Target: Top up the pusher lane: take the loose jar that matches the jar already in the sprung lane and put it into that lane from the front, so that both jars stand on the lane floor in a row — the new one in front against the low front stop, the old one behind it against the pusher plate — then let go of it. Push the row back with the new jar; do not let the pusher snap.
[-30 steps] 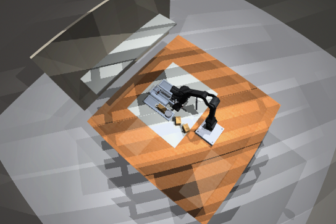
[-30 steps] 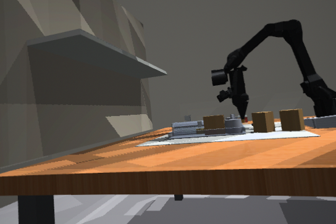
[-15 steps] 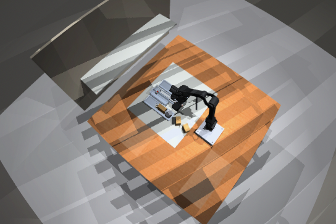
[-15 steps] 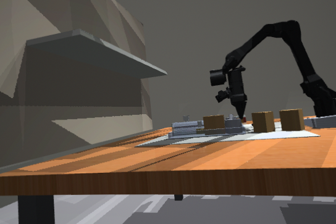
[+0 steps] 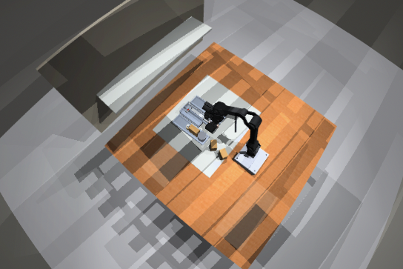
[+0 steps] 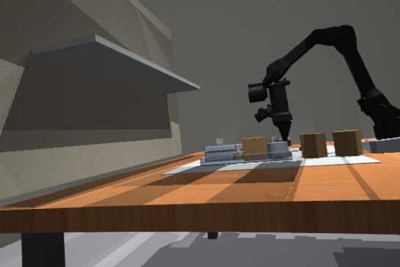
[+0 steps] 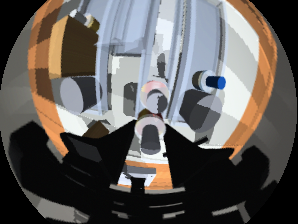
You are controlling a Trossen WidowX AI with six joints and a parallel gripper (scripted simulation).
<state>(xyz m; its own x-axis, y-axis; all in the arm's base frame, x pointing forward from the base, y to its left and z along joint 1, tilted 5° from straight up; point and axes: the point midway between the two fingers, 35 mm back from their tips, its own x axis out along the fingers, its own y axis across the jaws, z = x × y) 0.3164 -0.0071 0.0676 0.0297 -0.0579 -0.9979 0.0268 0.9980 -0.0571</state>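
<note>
The grey lane unit is 160 mm ahead of my gripper tip, 20 mm to the left of it and 30 mm below it. The rest, counted from my gripper tip: shelf 520 mm ahead, 40 mm to the right, 320 mm above; then brown box 100 mm ahead, 120 mm to the left, 10 mm below.
</note>
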